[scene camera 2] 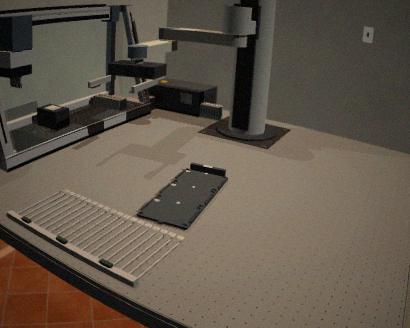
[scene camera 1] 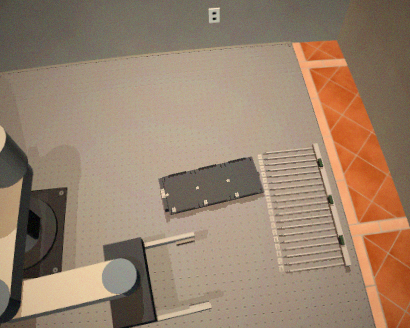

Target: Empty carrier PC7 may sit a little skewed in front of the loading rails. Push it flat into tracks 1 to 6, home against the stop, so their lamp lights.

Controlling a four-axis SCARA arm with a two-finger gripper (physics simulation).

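You can see my gripper in scene camera 2 and in scene camera 1, and so can you see a dark flat carrier PC7 in scene camera 2 and in scene camera 1. On my gripper, [scene camera 2: 137,68] and [scene camera 1: 145,263] are the same spot. On the dark flat carrier PC7, the same spot is [scene camera 2: 179,203] and [scene camera 1: 228,178].
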